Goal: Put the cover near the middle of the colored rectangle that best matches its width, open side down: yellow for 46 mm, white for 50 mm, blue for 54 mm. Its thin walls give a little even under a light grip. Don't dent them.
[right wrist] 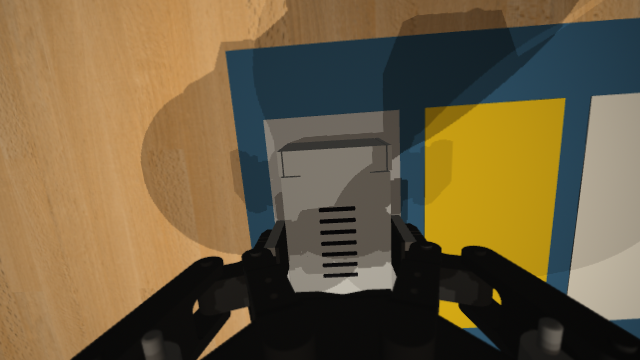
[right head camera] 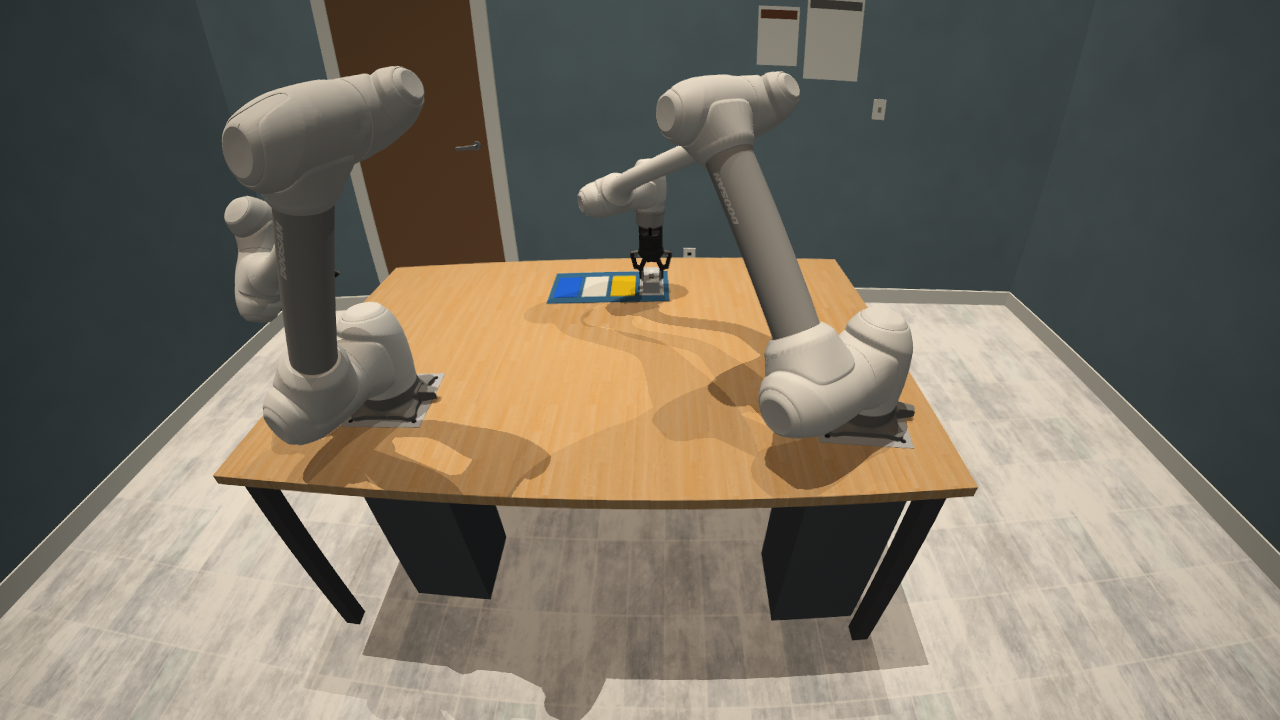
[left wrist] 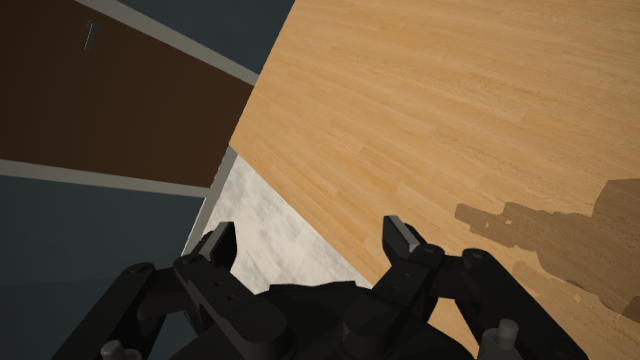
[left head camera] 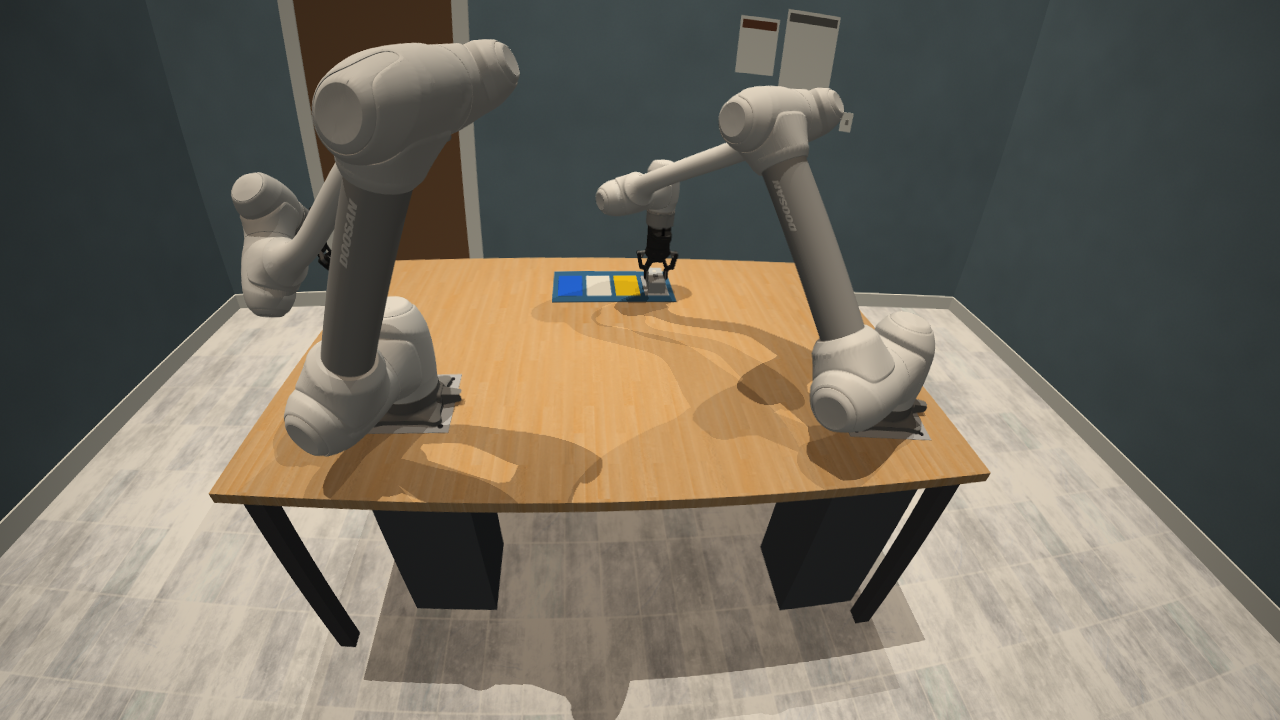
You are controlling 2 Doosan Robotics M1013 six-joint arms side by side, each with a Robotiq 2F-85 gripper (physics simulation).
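The grey cover [left head camera: 656,283] [right head camera: 651,283] [right wrist: 336,190] has dark slots on its top and stands on a light grey rectangle at the right end of the blue mat. My right gripper [left head camera: 657,274] [right head camera: 651,272] [right wrist: 338,233] is shut on the cover, one finger against each side wall. The yellow rectangle [left head camera: 626,284] [right head camera: 623,284] [right wrist: 492,190] lies beside the cover. The white rectangle [left head camera: 597,285] [right head camera: 595,285] [right wrist: 610,200] and the blue rectangle [left head camera: 570,284] [right head camera: 567,285] lie farther left in the head views. My left gripper [left wrist: 309,233] is open and empty, far from the mat. The cover's underside is hidden.
The blue mat [left head camera: 581,300] [right wrist: 320,75] lies near the far edge of the wooden table [left head camera: 537,376] [right head camera: 537,376] [left wrist: 425,100]. Both arms stand on the table, and shadows fall across the mat and the cover. A brown door [right head camera: 411,134] is in the wall behind.
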